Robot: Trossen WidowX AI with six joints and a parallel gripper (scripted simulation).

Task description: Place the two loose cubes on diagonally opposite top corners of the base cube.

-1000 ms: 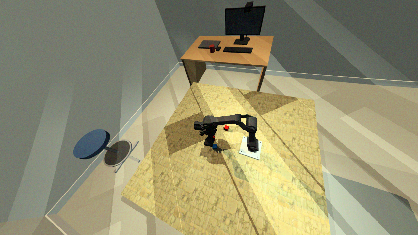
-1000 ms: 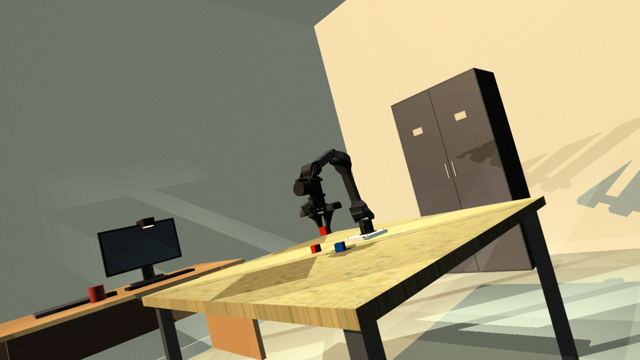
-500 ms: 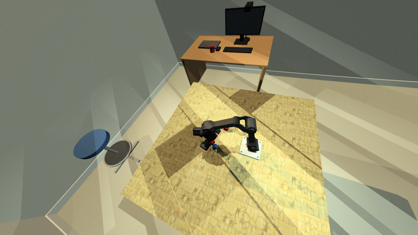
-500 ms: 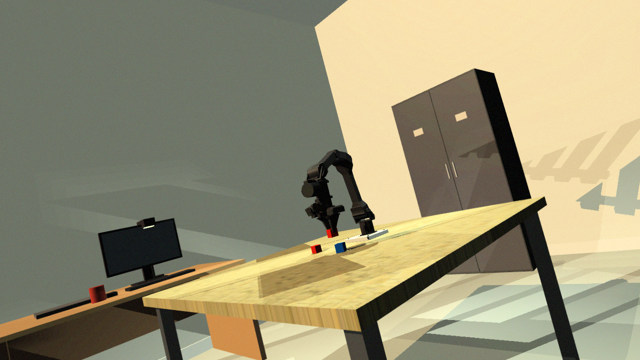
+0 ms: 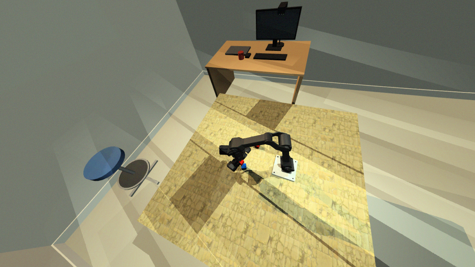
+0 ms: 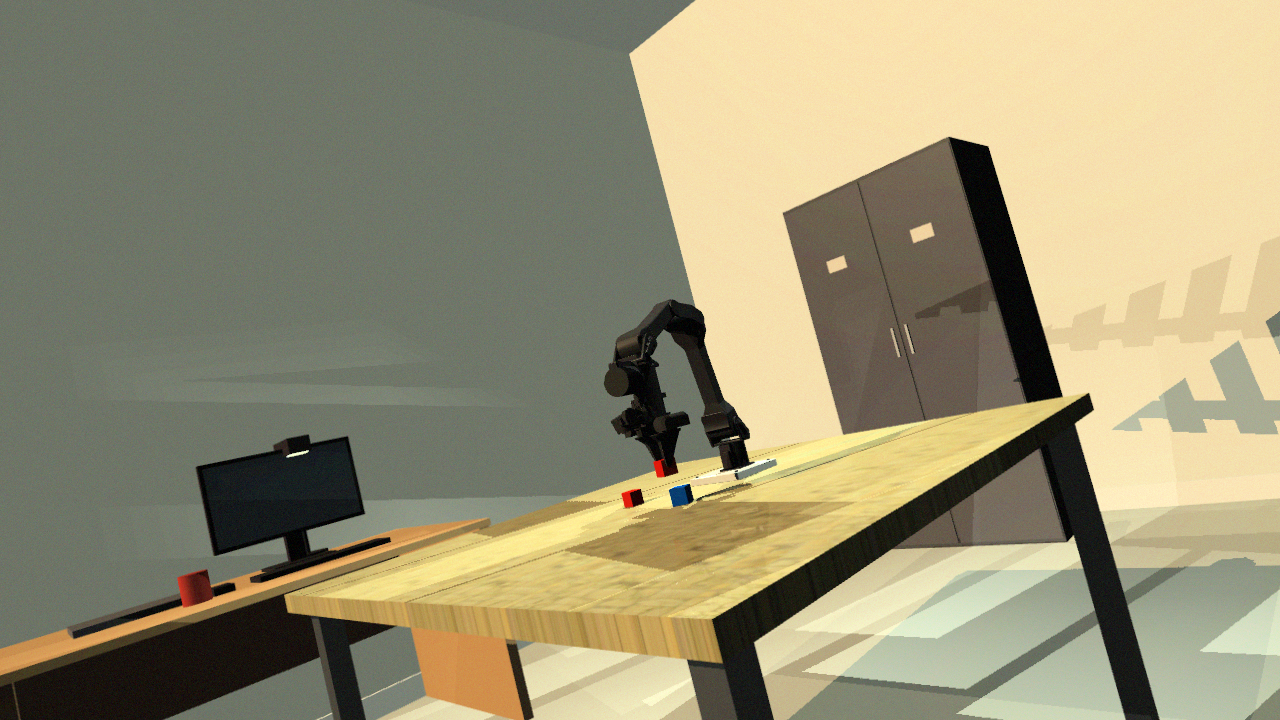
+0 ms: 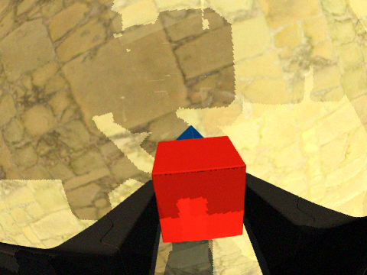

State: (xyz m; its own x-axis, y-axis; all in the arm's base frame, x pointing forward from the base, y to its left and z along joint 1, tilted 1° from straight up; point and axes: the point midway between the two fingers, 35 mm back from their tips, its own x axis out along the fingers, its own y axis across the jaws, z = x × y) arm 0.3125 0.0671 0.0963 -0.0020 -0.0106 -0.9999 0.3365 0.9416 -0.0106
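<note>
The blue cube lies 60 mm below my gripper tip, 20 mm behind it and 10 mm to the left of it.
</note>
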